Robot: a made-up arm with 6 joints.
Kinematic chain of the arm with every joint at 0, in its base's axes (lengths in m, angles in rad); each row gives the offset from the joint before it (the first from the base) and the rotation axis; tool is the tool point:
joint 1: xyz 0 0 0.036 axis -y
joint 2: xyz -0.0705 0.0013 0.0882 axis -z
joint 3: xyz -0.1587 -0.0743 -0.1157 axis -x
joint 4: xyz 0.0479 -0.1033 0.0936 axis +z
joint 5: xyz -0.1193 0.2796 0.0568 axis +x
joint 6: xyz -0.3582 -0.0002 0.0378 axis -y
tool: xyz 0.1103 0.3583 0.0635
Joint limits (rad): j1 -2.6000..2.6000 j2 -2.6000..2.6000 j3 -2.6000..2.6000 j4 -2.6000..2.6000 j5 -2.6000..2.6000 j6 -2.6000..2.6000
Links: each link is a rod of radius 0.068 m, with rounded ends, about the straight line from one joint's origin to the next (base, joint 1, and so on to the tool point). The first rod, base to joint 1, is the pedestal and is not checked.
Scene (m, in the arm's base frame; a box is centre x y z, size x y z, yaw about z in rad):
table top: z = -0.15
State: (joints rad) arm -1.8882 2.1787 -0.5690 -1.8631 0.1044 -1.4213
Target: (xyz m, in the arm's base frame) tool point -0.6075 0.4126 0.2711
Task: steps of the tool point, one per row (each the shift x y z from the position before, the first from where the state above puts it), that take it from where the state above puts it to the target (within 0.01 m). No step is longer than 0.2 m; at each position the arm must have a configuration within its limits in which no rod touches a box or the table.
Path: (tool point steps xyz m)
1: -0.0868 -0.0407 -0.0888
2: -0.1169 0.0041 -0.0469
3: -0.1185 0.0504 -0.0039
4: -0.0959 0.0908 0.0272
5: -0.0606 0.1186 0.0384
6: -0.0262 0.1301 0.0302
7: -0.0035 0.1243 0.0108
8: -0.0279 0.0144 0.0444
9: -0.0494 0.0037 0.0258
10: -0.0719 0.0119 0.0011
11: -0.0844 0.0383 -0.0256
12: -0.0786 0.0765 -0.0496
13: -0.0517 0.1156 -0.0664
14: -0.0064 0.1448 -0.0740

